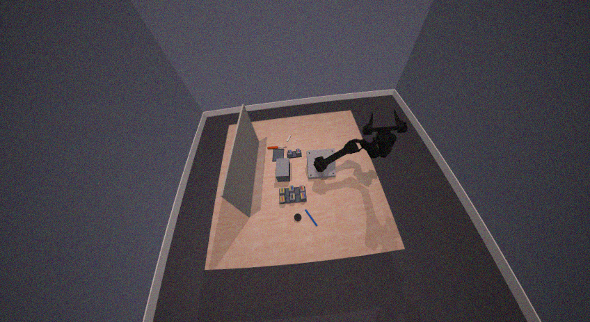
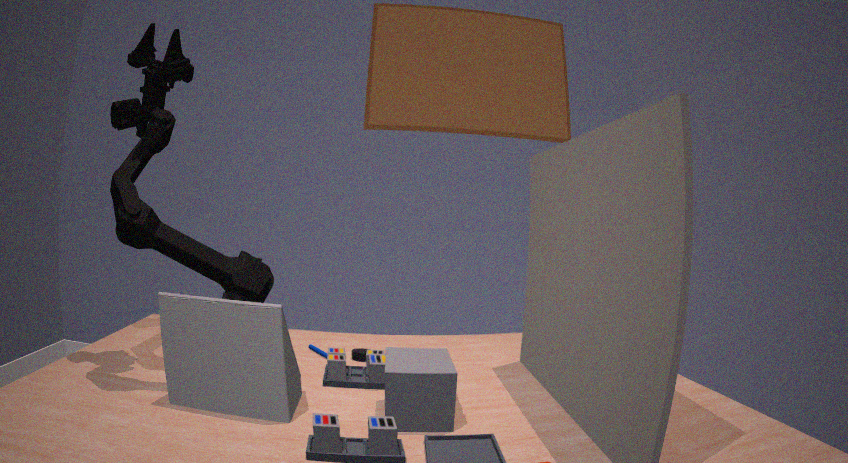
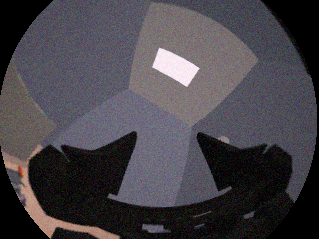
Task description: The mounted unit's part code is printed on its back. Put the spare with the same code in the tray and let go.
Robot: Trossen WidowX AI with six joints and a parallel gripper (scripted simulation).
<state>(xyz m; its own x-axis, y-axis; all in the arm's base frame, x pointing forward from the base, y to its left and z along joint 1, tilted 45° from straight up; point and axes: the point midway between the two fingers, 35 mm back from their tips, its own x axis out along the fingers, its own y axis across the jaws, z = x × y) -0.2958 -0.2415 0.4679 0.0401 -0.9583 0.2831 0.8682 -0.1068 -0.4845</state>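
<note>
Now: the rack 480 mm ahead of my gripper tip, 40 mm to the left of it and 680 mm below it. Also, from my gripper tip: black disc (470 mm ahead, 210 mm to the left, 680 mm below); then grey mounted unit (520 mm ahead, 160 mm to the right, 640 mm below); then blue pen (380 mm ahead, 230 mm to the left, 680 mm below).
</note>
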